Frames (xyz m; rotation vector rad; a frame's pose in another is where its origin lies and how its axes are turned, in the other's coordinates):
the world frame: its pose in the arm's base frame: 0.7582 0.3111 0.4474 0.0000 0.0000 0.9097
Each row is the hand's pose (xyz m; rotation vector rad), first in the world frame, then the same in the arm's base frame.
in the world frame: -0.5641 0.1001 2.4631 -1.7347 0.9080 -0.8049
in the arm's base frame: 0.3328 -0.0727 2.9105 -1.8790 0.0514 -0.1920
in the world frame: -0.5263 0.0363 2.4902 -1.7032 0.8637 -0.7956
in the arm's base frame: 0.4064 -0.0820 2.9376 -1.8360 0.0266 -0.1676
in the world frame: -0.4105 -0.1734 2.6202 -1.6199 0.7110 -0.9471
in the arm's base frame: 0.6430 -0.1194 3.0676 -1.6823 -0.0694 -0.2749
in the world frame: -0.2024 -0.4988 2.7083 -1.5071 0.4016 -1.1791
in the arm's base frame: 1.0276 -0.1549 3.1557 -1.4335 -0.2823 -0.4497
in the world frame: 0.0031 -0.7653 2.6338 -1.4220 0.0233 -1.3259
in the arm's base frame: 1.3642 -0.1563 3.0812 -1.1939 -0.5598 -0.5641
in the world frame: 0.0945 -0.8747 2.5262 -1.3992 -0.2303 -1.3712
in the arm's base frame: 1.5066 -0.1514 2.9736 -1.0677 -0.7590 -0.6082
